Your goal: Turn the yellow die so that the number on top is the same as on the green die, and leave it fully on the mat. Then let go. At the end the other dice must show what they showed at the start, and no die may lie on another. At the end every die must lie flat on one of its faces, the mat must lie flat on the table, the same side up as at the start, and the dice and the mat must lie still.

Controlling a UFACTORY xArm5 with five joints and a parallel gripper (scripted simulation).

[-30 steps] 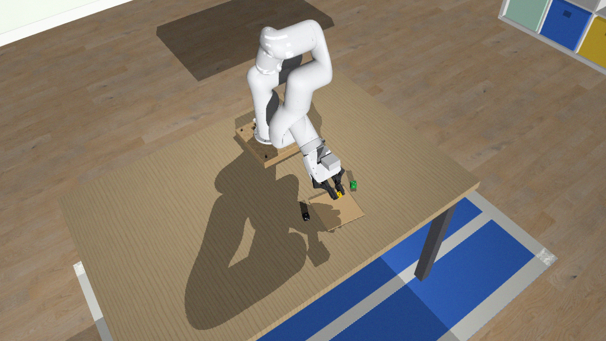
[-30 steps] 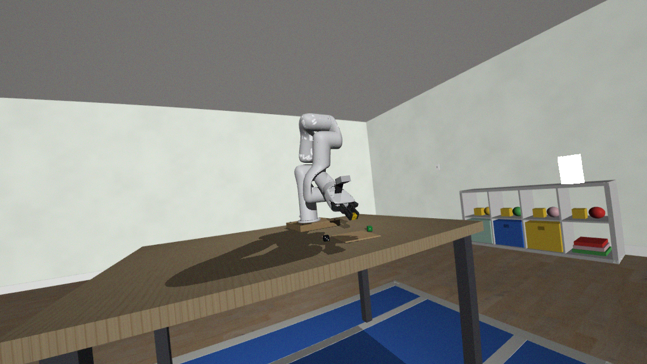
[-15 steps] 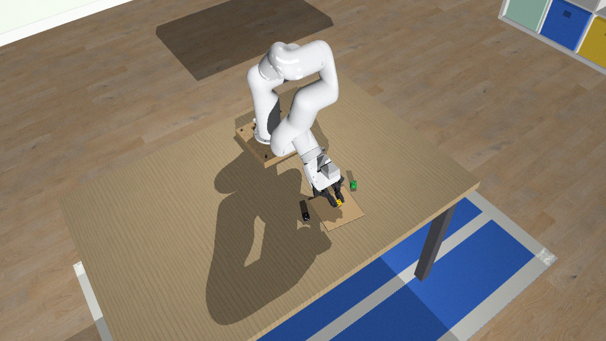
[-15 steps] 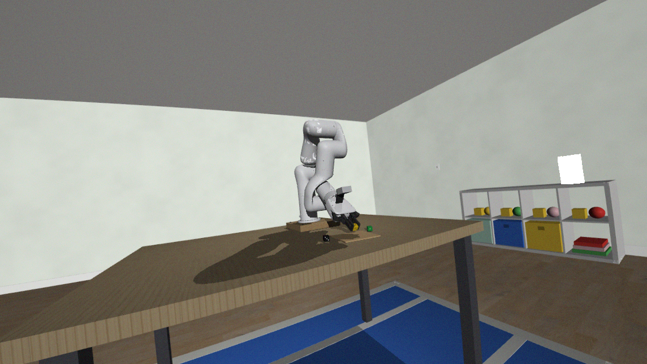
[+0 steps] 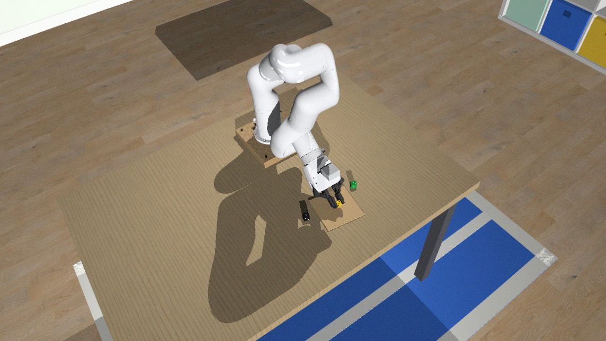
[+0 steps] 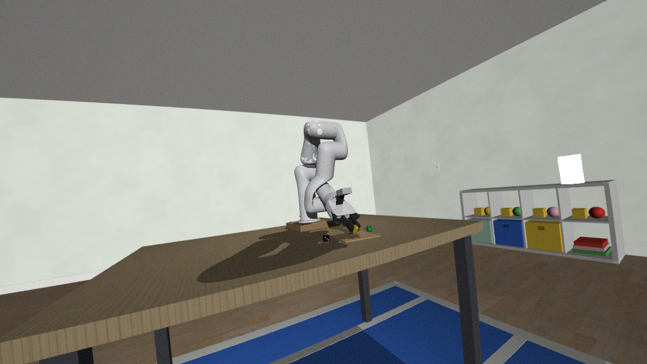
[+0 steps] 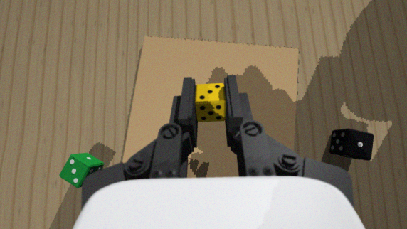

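Right now my hand is 1 cm short of the yellow die and 1 cm above it. Also, from my hand: tan mat: 4 cm below; green die: 2 cm behind, 11 cm to the left, 3 cm below; black die: 4 cm behind, 10 cm to the right, 3 cm below.
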